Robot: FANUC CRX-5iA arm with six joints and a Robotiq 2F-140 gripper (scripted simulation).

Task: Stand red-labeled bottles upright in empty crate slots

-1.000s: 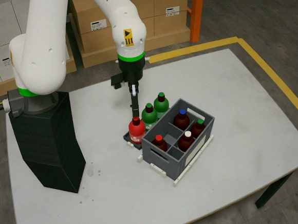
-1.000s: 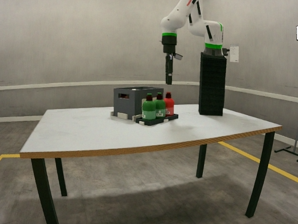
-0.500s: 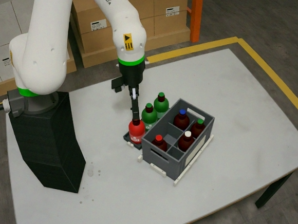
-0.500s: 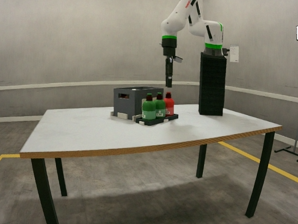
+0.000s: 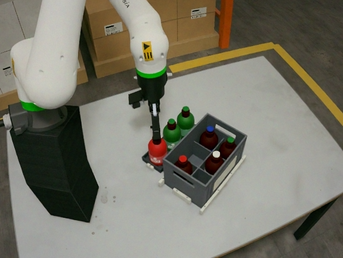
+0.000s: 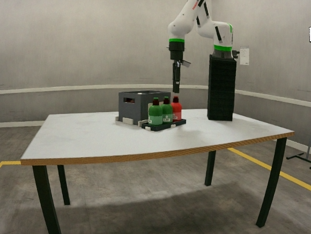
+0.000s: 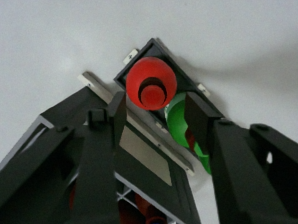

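My gripper is now 13 cm above the red-labeled bottle. Round my hand: dark tray (8 cm ahead, 3 cm to the left, 20 cm below); grey crate (13 cm ahead, 15 cm to the right, 13 cm below).
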